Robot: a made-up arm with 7 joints.
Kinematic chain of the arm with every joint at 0, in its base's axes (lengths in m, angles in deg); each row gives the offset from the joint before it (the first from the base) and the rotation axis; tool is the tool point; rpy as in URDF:
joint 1: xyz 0 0 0.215 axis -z
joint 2: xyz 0 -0.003 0.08 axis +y
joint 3: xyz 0 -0.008 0.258 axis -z
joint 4: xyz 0 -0.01 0.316 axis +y
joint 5: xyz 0 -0.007 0.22 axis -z
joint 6: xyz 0 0 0.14 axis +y
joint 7: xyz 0 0 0.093 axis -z
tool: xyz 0 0 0 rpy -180 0 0
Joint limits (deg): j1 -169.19..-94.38 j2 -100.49..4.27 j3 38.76..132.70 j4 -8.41..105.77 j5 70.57..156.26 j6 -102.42..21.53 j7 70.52..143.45
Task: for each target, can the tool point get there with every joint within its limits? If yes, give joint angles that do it. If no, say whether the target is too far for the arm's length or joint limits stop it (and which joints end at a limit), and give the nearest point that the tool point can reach.
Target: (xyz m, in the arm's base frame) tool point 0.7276 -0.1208 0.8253
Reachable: yes | joints -150.45 -53.41 101.07 30.72 123.41 -79.63 106.30
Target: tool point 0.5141 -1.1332 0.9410
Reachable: no: too far | nearest point 0.3767 -0.8304 0.7684 | short by 0.375 m
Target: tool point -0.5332 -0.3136 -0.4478
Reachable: no: joint limits stop it (at a limit: joint 1, joint 2, joint 3, joint 4, joint 6) | nearest point 0.3195 -0.3565 -0.1084 | short by 0.919 m
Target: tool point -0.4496 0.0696 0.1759
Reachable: no: joint limits stop it (at a limit: joint 1, joint 2, joint 3, joint 4) | nearest point -0.2733 0.2602 0.6683 | short by 0.557 m
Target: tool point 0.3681 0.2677 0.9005
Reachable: yes | joints -141.31 -4.56 104.55 86.31 78.50 -37.37 85.48
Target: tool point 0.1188 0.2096 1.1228
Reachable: yes | joints -116.08 -7.18 49.84 44.78 122.02 -82.03 128.36
